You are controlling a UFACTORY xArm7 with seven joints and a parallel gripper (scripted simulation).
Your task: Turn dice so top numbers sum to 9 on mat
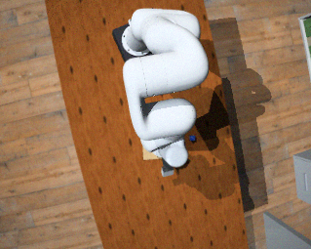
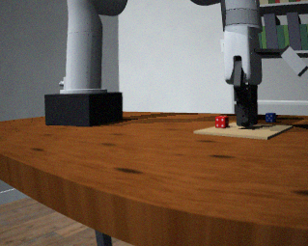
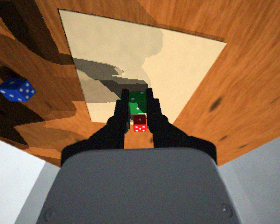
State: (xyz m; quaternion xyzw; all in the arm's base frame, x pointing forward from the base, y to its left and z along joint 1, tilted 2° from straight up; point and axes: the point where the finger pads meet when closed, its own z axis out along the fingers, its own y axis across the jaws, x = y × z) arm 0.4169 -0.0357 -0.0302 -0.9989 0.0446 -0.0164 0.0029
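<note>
The green die lies 1 cm below my hand. From my hand the other things lie so: red die: 5 cm behind, 2 cm below; blue die: 3 cm ahead, 14 cm to the left, 2 cm below; tan mat: 3 cm below.
</note>
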